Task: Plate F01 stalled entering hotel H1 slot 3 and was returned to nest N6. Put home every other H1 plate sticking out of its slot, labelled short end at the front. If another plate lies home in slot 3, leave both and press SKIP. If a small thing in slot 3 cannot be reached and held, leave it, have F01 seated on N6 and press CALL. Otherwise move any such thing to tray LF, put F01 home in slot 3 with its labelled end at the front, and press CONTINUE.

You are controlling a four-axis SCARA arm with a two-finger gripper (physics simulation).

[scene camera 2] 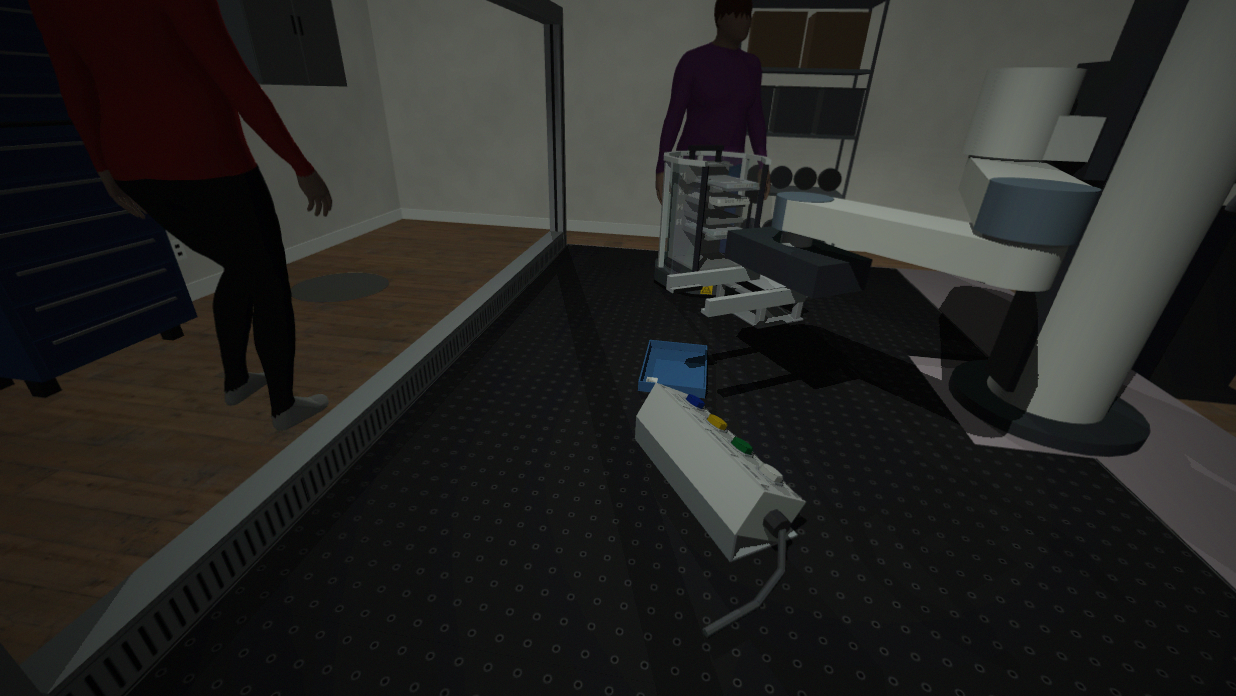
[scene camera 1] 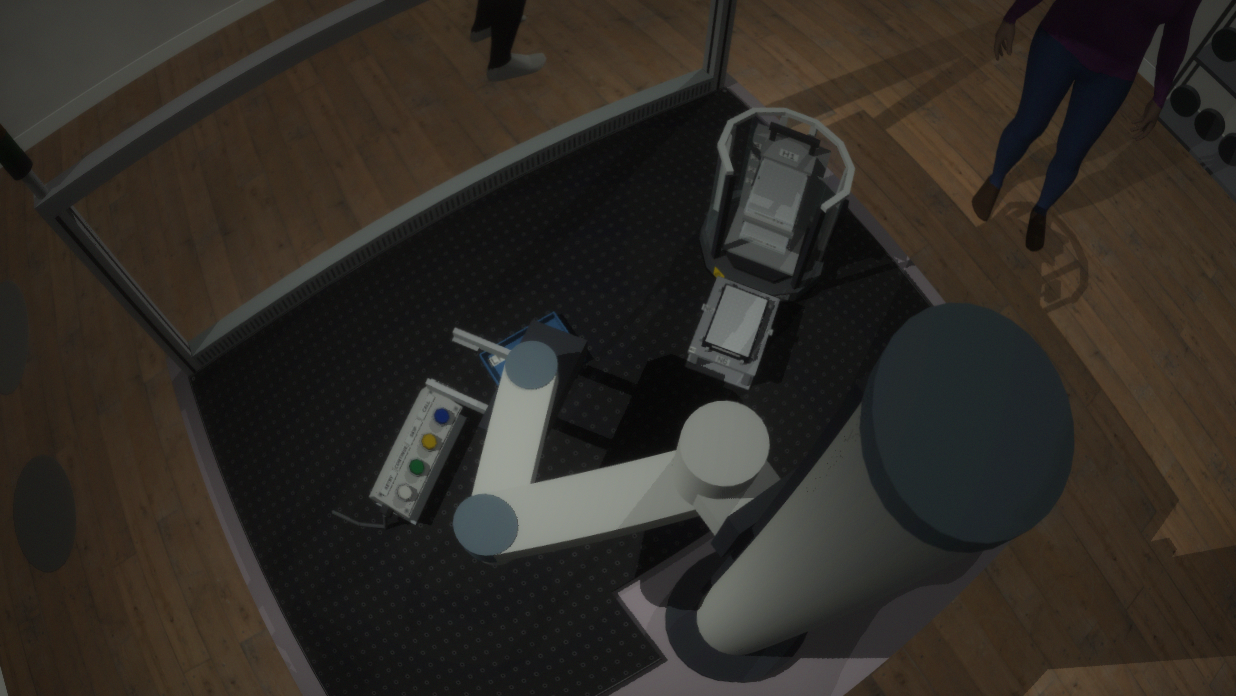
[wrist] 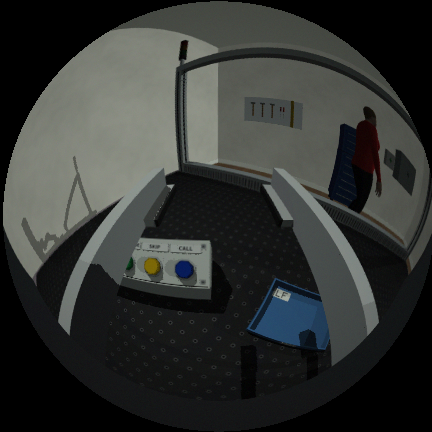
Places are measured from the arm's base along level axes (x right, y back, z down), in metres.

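Pixels of known places: gripper, fingertip midpoint: (scene camera 2: 686,294) (scene camera 1: 441,357) (wrist: 218,176); arm's base, origin of the base link: (scene camera 2: 1037,407).
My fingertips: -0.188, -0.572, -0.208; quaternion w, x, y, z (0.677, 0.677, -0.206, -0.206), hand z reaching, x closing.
Ahead of a thing's pixels: the offset from my fingertips to its top centre, as dx, dy, dz. "spot": to the spot under its first point.
My gripper (scene camera 1: 442,359) (scene camera 2: 687,294) (wrist: 218,176) is shut and empty, its long fingers a gap apart, above the floor beside the button box @(-0.116, +0.047, +0.112) (scene camera 1: 394,471) (scene camera 2: 691,471) (wrist: 170,291). The blue CALL button @(-0.041, +0.024, +0.121) (scene camera 1: 441,415) (scene camera 2: 694,401) (wrist: 184,269) and yellow SKIP button @(-0.082, +0.052, +0.121) (scene camera 1: 429,440) (scene camera 2: 717,421) (wrist: 152,265) show; green CONTINUE @(-0.124, +0.080, +0.121) (scene camera 1: 416,466) (scene camera 2: 741,445) is partly hidden in the wrist view. A pale plate @(+0.469, +0.147, +0.121) (scene camera 1: 736,318) sits on nest N6 @(spot: +0.440, +0.214, +0.190) (scene camera 1: 741,375); its label is unreadable. Hotel H1 (scene camera 1: 788,153) (scene camera 2: 666,211) holds several plates @(spot: +0.565, +0.068, +0.053) (scene camera 2: 726,233); slot 3's content is unclear. Tray LF @(+0.154, -0.010, +0.178) (scene camera 1: 486,356) (scene camera 2: 674,369) (wrist: 295,320) looks empty.
A white RETRY button @(-0.165, +0.108, +0.121) (scene camera 1: 406,491) (scene camera 2: 771,473) sits at the cable end of the box. The arm's column (scene camera 1: 795,536) (scene camera 2: 1133,224) stands beside the dark mat. A frame rail (scene camera 1: 467,181) (scene camera 2: 415,345) edges the mat. People stand outside. N6 is directly in front of H1.
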